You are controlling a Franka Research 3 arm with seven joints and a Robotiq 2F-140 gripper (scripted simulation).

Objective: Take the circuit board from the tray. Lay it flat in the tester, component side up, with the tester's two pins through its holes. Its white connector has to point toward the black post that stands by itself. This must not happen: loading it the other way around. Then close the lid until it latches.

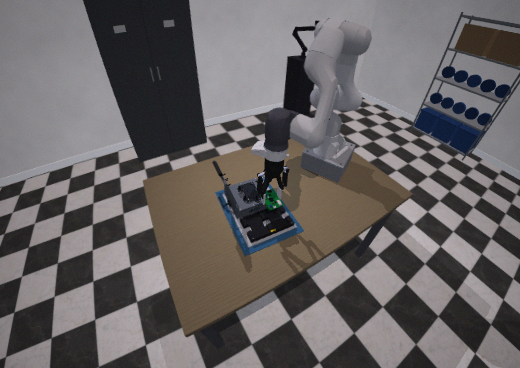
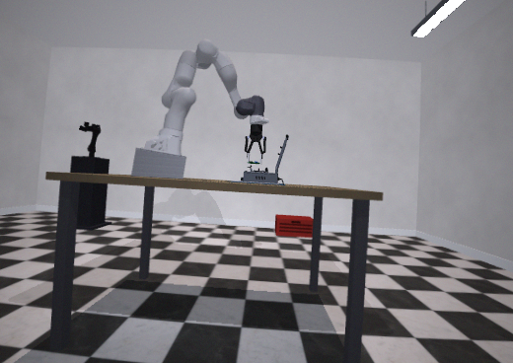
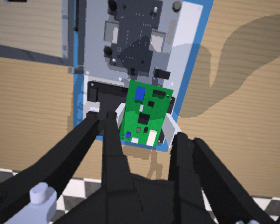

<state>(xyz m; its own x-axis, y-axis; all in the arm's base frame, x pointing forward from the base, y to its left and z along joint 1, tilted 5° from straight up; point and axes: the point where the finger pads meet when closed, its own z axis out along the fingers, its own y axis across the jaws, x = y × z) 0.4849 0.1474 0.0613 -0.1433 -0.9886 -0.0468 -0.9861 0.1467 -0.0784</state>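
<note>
Now: the tester lid 150 mm ahead of my hand, 150 mm to the right of it and 40 mm above it. Also, from my hand: green circuit board: 20 mm below.
</note>
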